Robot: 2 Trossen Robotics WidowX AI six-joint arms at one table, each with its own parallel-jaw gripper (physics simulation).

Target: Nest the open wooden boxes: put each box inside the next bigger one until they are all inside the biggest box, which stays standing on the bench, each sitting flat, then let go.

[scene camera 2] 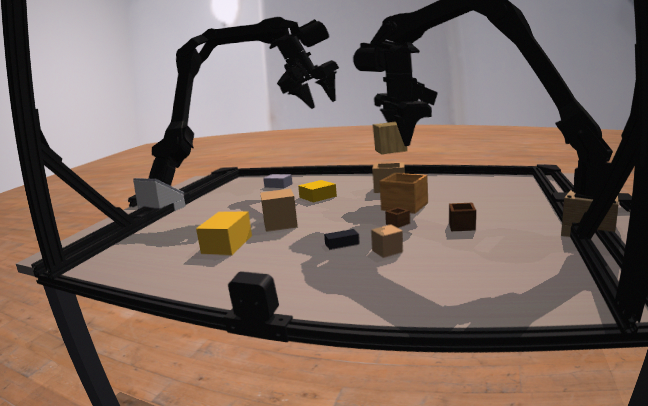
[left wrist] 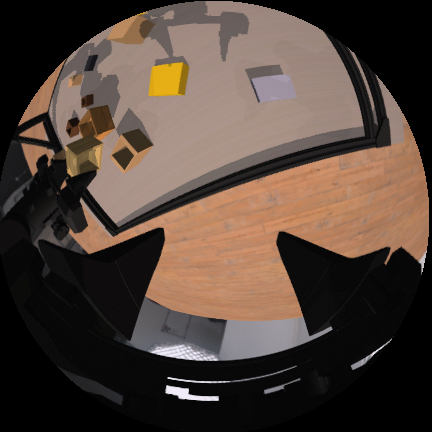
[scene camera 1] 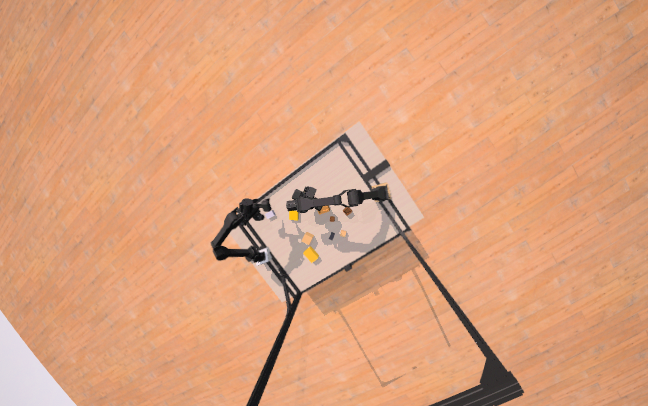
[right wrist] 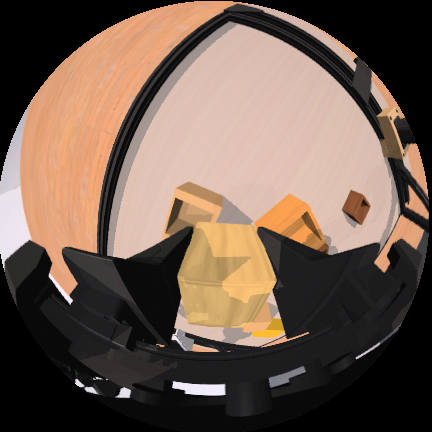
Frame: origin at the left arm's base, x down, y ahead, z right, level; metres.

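Where they show: left gripper, fingertip midpoint: [scene camera 2: 323, 104] [left wrist: 222, 235] [scene camera 1: 263, 199]; right gripper, fingertip midpoint: [scene camera 2: 402, 143] [left wrist: 89, 166] [right wrist: 225, 232]; left arm's base, origin of the base link: [scene camera 2: 158, 184] [scene camera 1: 261, 256] [right wrist: 175, 345]; right arm's base, origin of the base link: [scene camera 2: 592, 196] [scene camera 1: 381, 192].
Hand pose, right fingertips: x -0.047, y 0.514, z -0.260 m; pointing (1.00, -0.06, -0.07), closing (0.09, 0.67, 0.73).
Observation:
Each offset is from my right fingertips to the centre of the thing.
My right gripper [scene camera 2: 406, 141] [right wrist: 225, 232] is shut on the pale yellow box @[dx -0.015, dy -0.021, dz +0.020 m] [scene camera 2: 388, 138] [left wrist: 84, 156] [right wrist: 227, 295], holding it in the air, slightly tilted. In scene camera 2 it shows above the tan box @[dx +0.081, dy -0.044, dz -0.017 m] [scene camera 2: 382, 179] [left wrist: 138, 136] [right wrist: 199, 191], which stands behind the largest-looking, orange-brown box @[dx +0.080, dy +0.036, dz +0.098 m] [scene camera 1: 325, 210] [scene camera 2: 403, 195] [left wrist: 103, 119] [right wrist: 285, 212]. A small red-brown box @[dx +0.097, dy +0.060, dz +0.198 m] [scene camera 2: 397, 218] [scene camera 1: 332, 219] [left wrist: 87, 101] stands in front; a dark brown box @[dx +0.091, dy +0.176, dz +0.183 m] [scene camera 2: 462, 220] [scene camera 1: 348, 211] [right wrist: 354, 206] stands to the right. My left gripper [scene camera 2: 324, 103] [left wrist: 222, 235] is open and empty, high up.
Yellow blocks @[dx +0.086, dy -0.177, dz +0.378 m] [scene camera 2: 215, 239] @[dx +0.095, dy -0.177, dz +0.077 m] [scene camera 2: 317, 191], a tall tan block @[dx +0.080, dy -0.148, dz +0.259 m] [scene camera 2: 279, 212] and a lilac block @[dx +0.096, dy -0.335, dz +0.008 m] [scene camera 2: 277, 181] lie left of the boxes. A small tan block @[dx +0.092, dy +0.090, dz +0.318 m] [scene camera 2: 387, 242] and a black block @[dx +0.100, dy +0.009, dz +0.310 m] [scene camera 2: 342, 239] lie in front. A black frame [scene camera 2: 165, 307] edges the table.

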